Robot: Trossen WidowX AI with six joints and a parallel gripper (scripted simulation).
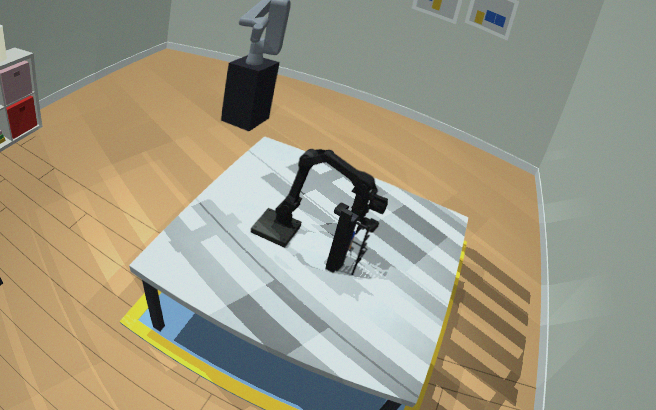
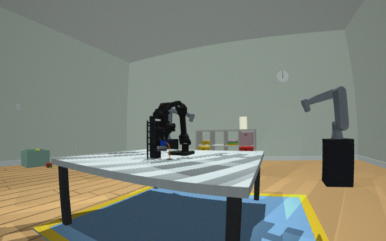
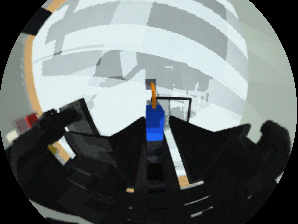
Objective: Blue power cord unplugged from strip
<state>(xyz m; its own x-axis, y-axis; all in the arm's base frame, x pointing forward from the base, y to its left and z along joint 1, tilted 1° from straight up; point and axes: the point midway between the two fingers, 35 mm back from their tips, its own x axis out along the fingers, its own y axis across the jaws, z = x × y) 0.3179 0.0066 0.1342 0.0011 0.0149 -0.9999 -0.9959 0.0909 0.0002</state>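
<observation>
The blue plug lies 3 cm to the right of my gripper tip.
</observation>
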